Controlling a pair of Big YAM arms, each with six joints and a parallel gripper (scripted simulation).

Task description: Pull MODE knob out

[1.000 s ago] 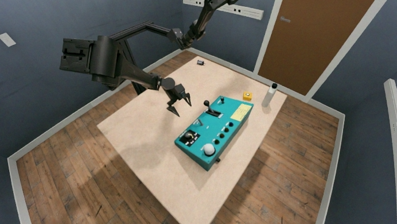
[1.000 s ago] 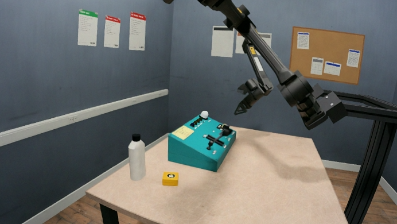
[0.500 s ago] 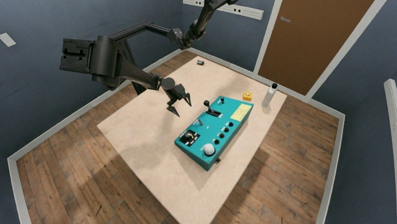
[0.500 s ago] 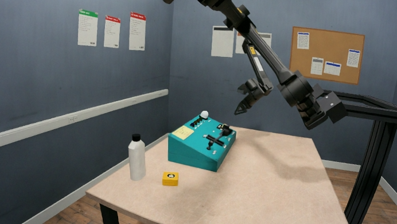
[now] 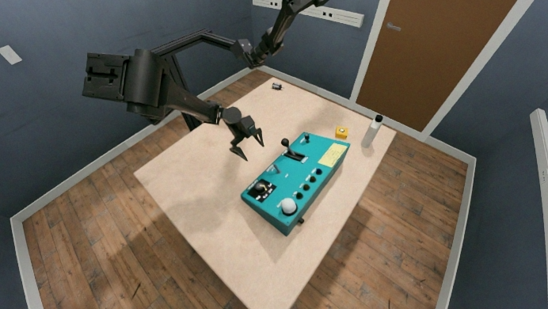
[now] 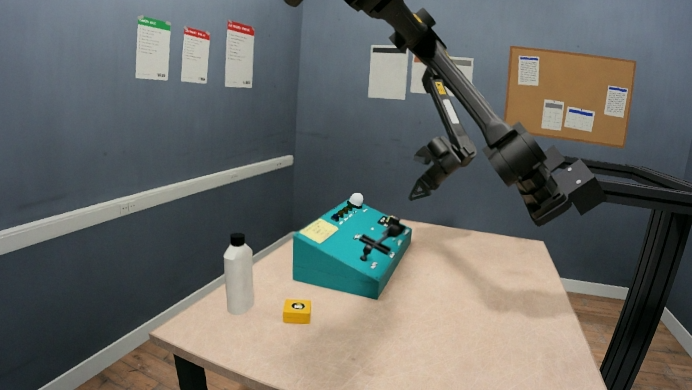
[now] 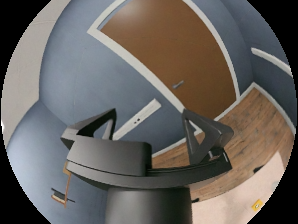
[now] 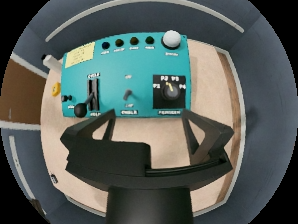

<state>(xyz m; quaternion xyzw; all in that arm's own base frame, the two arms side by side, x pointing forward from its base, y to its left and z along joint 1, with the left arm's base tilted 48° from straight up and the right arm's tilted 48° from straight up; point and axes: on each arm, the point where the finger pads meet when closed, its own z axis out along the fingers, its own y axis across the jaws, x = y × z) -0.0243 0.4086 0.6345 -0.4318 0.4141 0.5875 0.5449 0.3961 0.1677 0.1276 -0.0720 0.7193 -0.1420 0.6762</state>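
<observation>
My right gripper is now 6 cm short of the black knob, 30 cm to the right of it and 13 cm above it. Also, from my right hand: toggle: 7 cm ahead, 6 cm to the left, 12 cm below; ball-topped lever: 5 cm ahead, 18 cm to the left, 11 cm below.
</observation>
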